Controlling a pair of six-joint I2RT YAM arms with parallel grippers.
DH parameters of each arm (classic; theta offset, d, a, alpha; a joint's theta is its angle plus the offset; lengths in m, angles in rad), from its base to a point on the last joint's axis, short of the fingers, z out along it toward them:
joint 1: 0 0.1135 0.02 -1.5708
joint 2: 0 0 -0.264 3.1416
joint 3: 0.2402 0 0.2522 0
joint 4: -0.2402 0 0.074 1.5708
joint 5: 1.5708 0 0 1.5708
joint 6: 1.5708 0.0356 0 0
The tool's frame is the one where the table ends.
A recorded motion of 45 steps. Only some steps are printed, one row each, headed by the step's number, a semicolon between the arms.
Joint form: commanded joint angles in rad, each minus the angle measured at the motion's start. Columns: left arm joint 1, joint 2, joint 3, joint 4, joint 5, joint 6; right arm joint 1, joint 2, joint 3, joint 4, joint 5, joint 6.
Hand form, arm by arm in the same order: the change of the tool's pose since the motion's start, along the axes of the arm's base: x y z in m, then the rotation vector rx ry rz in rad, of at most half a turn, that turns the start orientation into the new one. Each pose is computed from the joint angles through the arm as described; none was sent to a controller.
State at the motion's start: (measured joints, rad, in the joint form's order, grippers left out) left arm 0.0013 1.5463 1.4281 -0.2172 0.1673 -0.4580; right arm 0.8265 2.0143 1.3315 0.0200 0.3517 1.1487
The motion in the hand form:
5: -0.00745 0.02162 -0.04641 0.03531 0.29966 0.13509; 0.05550 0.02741 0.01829 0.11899 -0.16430 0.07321
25: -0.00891 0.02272 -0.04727 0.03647 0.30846 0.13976; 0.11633 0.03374 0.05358 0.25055 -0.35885 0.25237
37: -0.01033 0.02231 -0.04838 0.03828 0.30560 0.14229; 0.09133 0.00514 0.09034 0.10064 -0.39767 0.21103
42: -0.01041 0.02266 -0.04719 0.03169 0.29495 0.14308; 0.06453 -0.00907 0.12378 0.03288 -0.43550 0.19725
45: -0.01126 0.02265 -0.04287 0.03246 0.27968 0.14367; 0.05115 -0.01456 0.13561 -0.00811 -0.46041 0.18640
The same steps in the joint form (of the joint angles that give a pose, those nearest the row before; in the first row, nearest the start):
5: 0.0508 0.0234 -0.0464 -0.2287 -0.0947 -0.0011; -0.0500 0.1624 0.2446 0.1479 -0.0866 -0.0986
25: 0.0539 0.0202 -0.0499 -0.2372 -0.0970 -0.0007; -0.1337 0.3100 0.5332 0.2587 -0.3221 -0.2184
37: 0.0525 0.0138 -0.0617 -0.2289 -0.1011 -0.0010; -0.1391 0.1247 0.3913 0.1778 -0.2304 -0.3368
42: 0.0539 0.0108 -0.0638 -0.2187 -0.0976 -0.0061; -0.1225 -0.0128 0.3158 0.1209 -0.1711 -0.3991
45: 0.0539 0.0046 -0.0582 -0.2154 -0.0983 -0.0053; -0.1100 -0.0713 0.2775 0.1073 -0.1307 -0.4370

